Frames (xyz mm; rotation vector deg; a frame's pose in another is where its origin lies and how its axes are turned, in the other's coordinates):
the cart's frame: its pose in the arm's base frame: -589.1 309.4 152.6 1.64 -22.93 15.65
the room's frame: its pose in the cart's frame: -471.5 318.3 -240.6 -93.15 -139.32 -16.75
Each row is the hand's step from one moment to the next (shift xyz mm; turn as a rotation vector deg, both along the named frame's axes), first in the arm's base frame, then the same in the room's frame.
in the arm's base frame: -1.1 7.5 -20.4 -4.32 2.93 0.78
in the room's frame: 4.5 -4.4 20.8 5.13 -0.97 -0.80
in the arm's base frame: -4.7 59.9 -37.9 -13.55 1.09 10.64
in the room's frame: 44.0 17.3 53.1 10.82 -4.59 -12.64
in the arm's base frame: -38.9 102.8 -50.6 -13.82 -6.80 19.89
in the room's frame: 97.4 13.8 70.4 5.99 -5.79 -23.74
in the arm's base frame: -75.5 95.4 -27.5 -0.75 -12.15 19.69
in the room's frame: 118.6 -7.0 38.1 -6.75 0.08 -22.14
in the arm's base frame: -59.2 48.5 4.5 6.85 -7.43 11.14
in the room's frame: 75.9 -10.7 -2.6 -9.13 4.80 -10.95
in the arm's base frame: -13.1 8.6 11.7 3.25 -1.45 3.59
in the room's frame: 16.1 0.6 -11.0 -2.95 2.84 -2.97
